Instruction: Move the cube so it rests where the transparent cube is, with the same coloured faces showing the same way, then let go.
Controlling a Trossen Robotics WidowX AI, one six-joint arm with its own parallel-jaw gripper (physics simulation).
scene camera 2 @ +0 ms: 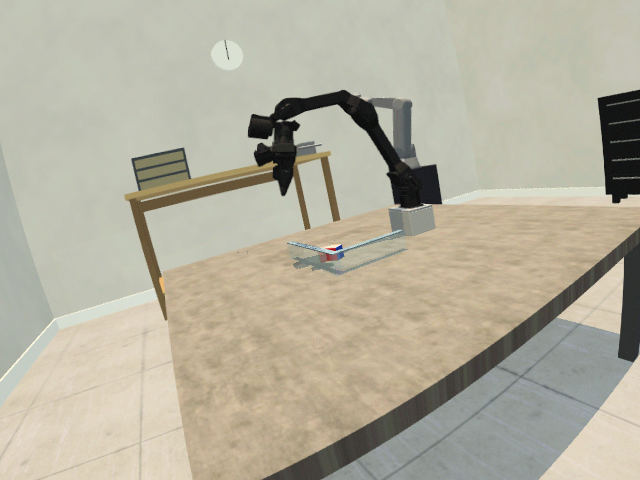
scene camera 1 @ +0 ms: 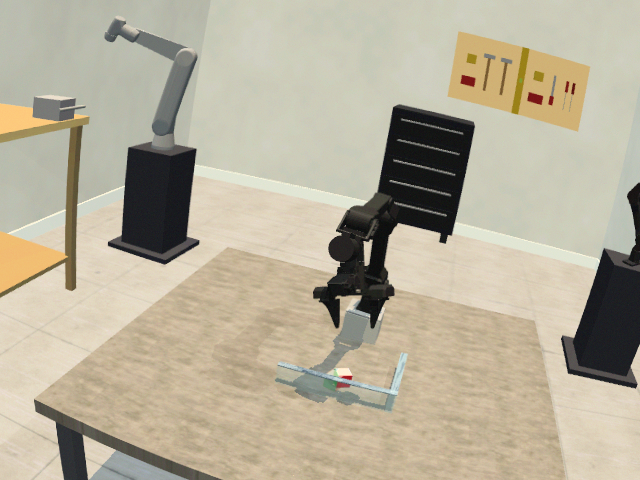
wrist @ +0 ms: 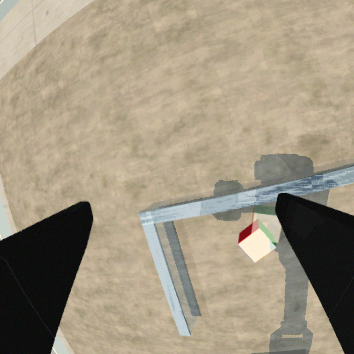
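Note:
The solid cube (scene camera 1: pixel 343 372) (scene camera 2: pixel 336 252) (wrist: pixel 256 245) sits on the table inside the L-shaped clear wall; it has a cream top, with red showing in all three views, blue in scene camera 2 and green in the wrist view. The faint transparent cube (scene camera 1: pixel 328 382) (scene camera 2: pixel 323 256) (wrist: pixel 270 220) overlaps or touches it, with pale green and reddish faces; its exact outline is hard to tell. My gripper (scene camera 1: pixel 355 326) (scene camera 2: pixel 283 193) (wrist: pixel 185 206) is open and empty, pointing down high above the table. In the wrist view the solid cube lies below the fingertips' line, near the right finger.
The clear wall has a long side (scene camera 1: pixel 310 372) (scene camera 2: pixel 370 242) (wrist: pixel 210 204) and a short side (scene camera 1: pixel 399 373) (scene camera 2: pixel 309 247) (wrist: pixel 166 280) meeting at a corner. The long side stands close to the cubes. The arm's pale base block (scene camera 1: pixel 355 326) (scene camera 2: pixel 418 221) stands on the table (scene camera 1: pixel 155 403) (scene camera 2: pixel 268 351).

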